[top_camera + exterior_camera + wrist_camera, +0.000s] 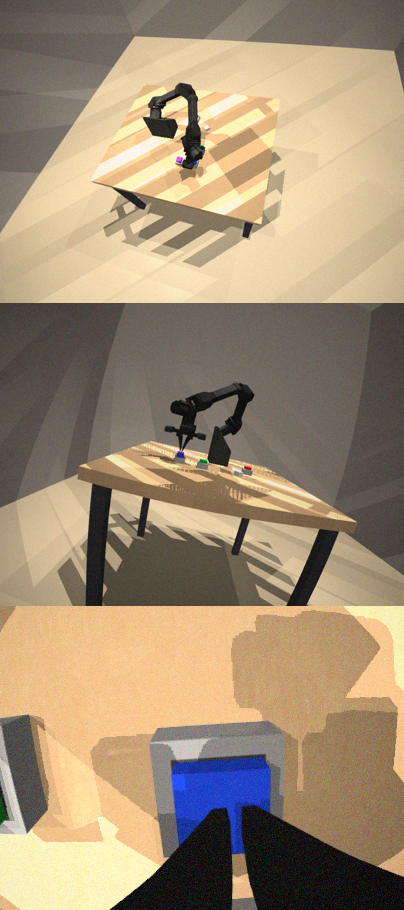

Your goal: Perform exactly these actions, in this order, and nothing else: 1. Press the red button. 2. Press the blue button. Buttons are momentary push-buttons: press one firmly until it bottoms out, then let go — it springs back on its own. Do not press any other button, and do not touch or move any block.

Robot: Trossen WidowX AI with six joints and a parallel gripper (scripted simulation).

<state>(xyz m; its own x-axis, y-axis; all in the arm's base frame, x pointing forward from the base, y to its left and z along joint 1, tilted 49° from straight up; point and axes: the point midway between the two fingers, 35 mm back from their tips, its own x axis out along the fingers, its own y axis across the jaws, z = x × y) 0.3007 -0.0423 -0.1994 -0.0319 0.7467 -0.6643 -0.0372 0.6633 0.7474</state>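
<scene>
Right now my gripper tip is 1 cm past the blue button and 2 cm above it. Also, from my gripper tip: green button 11 cm to the left, 2 cm below; white block 1 cm behind, 28 cm to the left, 4 cm below; purple button 10 cm behind, 1 cm to the right, 2 cm below.
</scene>
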